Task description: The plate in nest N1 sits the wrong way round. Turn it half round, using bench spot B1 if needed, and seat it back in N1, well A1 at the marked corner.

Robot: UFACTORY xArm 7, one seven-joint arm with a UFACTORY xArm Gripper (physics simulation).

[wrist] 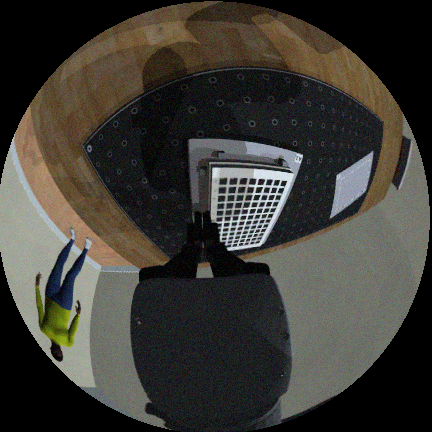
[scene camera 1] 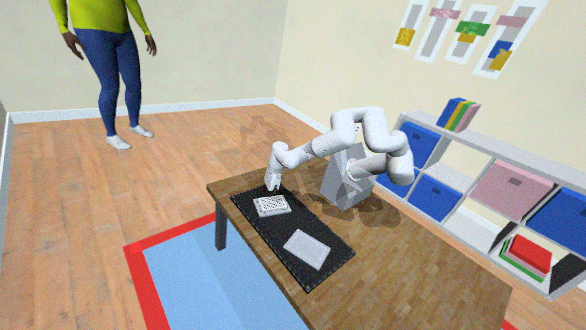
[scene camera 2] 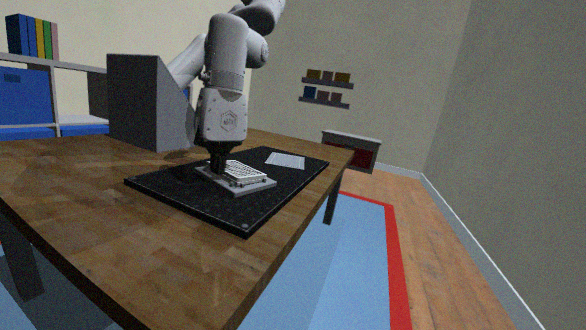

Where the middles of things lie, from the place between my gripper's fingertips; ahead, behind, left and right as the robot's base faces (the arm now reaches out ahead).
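The white plate [scene camera 2: 235, 171] is 10 mm ahead of my hand and 50 mm to the left of it. I also see the grey nest N1 [scene camera 2: 217, 180], which is 50 mm to the left of my hand, 10 mm ahead of it and 20 mm below it. As for bench spot B1 [scene camera 1: 303, 245], it is 10 mm behind my hand, 330 mm to the left of it and 20 mm below it.
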